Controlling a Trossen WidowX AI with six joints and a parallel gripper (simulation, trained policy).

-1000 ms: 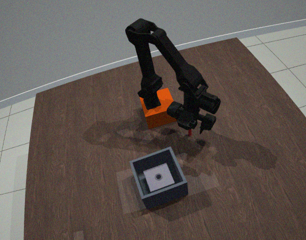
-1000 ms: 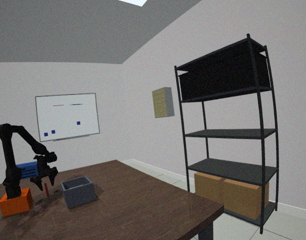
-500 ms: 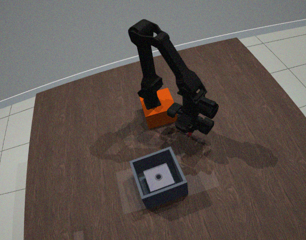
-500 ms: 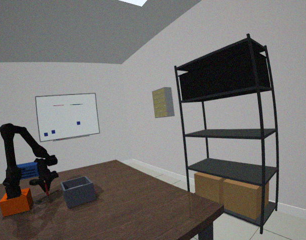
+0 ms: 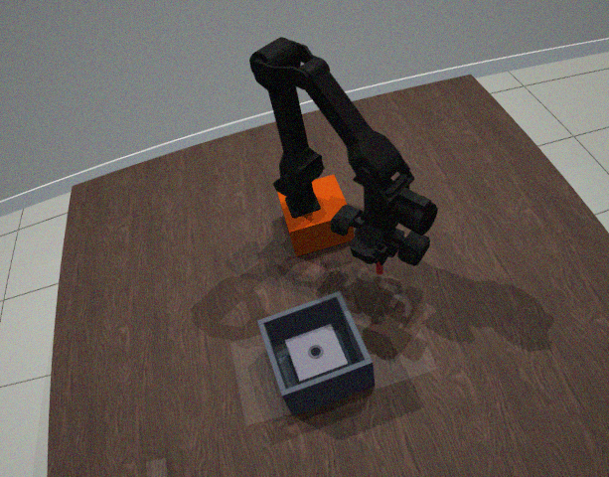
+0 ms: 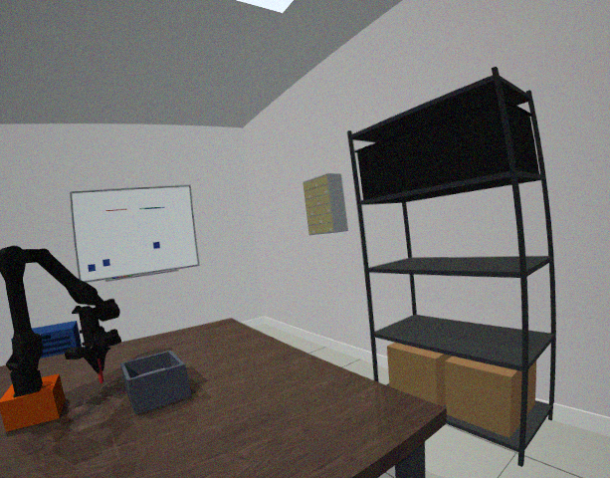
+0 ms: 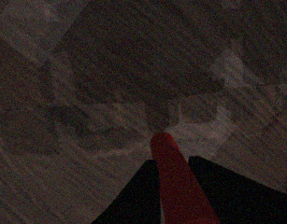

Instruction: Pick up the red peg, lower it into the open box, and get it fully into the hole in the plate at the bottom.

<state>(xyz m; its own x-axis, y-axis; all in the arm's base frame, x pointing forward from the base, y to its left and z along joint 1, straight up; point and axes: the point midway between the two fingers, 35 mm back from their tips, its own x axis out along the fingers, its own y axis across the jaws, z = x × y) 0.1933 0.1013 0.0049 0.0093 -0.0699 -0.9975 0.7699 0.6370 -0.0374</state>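
The pale plate lies 18 cm to the right of my gripper tip, 15 cm ahead of it and 1 cm below it. Also, from my gripper tip: red peg right at my gripper tip; grey-blue box 18 cm to the right, 15 cm ahead, 3 cm below.
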